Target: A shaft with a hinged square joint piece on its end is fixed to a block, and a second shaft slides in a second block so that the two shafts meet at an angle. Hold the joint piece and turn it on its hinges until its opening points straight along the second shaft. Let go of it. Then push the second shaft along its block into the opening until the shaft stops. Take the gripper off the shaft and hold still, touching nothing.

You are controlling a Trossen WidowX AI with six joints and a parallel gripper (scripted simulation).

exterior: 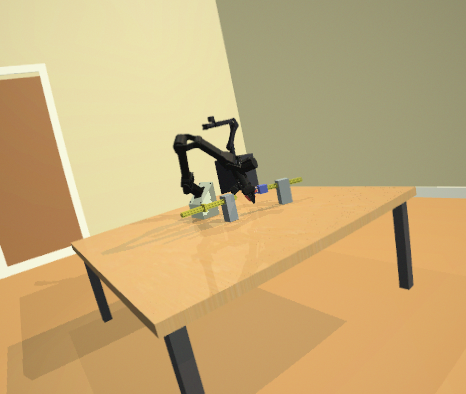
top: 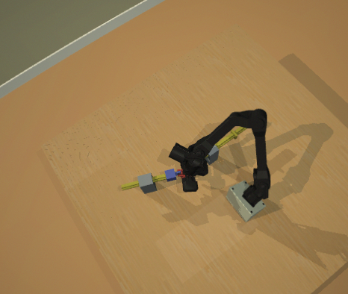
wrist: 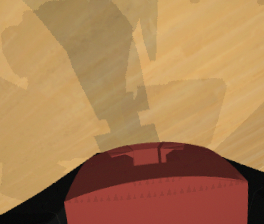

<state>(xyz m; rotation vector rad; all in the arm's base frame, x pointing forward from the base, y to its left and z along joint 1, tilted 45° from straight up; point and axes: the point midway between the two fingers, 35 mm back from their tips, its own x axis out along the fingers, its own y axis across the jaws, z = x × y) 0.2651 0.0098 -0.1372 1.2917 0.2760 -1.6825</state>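
My gripper tip is 10 mm to the left of the red joint piece and 40 mm below it.
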